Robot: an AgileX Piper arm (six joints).
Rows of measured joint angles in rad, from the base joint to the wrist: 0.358 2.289 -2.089 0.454 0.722 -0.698; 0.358 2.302 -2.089 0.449 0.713 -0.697; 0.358 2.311 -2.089 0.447 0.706 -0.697; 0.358 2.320 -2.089 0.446 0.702 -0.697; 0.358 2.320 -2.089 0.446 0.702 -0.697; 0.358 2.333 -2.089 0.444 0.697 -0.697; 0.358 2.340 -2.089 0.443 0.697 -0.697; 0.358 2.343 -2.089 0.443 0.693 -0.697; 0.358 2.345 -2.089 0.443 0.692 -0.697; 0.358 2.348 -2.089 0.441 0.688 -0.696; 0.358 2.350 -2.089 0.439 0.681 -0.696; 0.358 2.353 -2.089 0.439 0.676 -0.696; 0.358 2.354 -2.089 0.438 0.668 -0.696; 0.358 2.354 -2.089 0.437 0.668 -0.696; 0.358 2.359 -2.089 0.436 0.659 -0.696; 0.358 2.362 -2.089 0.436 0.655 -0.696; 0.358 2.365 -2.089 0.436 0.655 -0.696; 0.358 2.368 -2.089 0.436 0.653 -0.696
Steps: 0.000 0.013 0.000 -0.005 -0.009 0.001; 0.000 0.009 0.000 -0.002 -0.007 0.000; 0.000 0.009 0.000 -0.001 -0.004 0.000; 0.000 0.000 0.000 0.000 0.000 0.000; 0.000 0.013 0.000 -0.002 -0.005 0.000; 0.000 0.007 0.000 -0.001 0.000 0.000; 0.000 0.003 0.000 0.000 -0.004 0.000; 0.000 0.002 0.000 0.000 -0.001 0.000; 0.000 0.003 0.000 -0.002 -0.004 0.001; 0.000 0.002 0.000 -0.002 -0.007 0.000; 0.000 0.003 0.000 0.000 -0.005 0.000; 0.000 0.001 0.000 -0.001 -0.008 0.000; 0.000 0.000 0.000 -0.001 0.000 0.000; 0.000 0.005 0.000 -0.001 -0.009 0.000; 0.000 0.003 0.000 0.000 -0.004 0.000; 0.000 0.003 0.000 0.000 0.000 0.000; 0.000 0.003 0.000 0.000 -0.002 0.000
